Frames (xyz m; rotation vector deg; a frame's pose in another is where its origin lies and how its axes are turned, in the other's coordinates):
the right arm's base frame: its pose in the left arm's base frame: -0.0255 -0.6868 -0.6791 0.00 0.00 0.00
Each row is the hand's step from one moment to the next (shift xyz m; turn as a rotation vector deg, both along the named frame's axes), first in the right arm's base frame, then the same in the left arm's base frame.
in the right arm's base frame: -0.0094 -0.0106 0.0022 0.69 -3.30 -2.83
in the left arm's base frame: -0.0094 -0.0106 0.0022 0.69 -3.30 -2.83
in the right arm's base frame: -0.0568 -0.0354 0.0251 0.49 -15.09 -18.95
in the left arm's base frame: -0.0568 -0.0354 0.0251 0.49 -15.09 -18.95
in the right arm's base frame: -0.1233 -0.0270 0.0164 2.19 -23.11 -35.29
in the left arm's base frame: -0.1233 -0.0270 0.0164 2.19 -23.11 -35.29
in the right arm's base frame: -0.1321 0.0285 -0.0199 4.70 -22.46 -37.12
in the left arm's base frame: -0.1321 0.0285 -0.0199 4.70 -22.46 -37.12
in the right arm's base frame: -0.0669 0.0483 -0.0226 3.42 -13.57 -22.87
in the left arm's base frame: -0.0669 0.0483 -0.0226 3.42 -13.57 -22.87
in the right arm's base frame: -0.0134 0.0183 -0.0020 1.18 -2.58 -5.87
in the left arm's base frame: -0.0134 0.0183 -0.0020 1.18 -2.58 -5.87
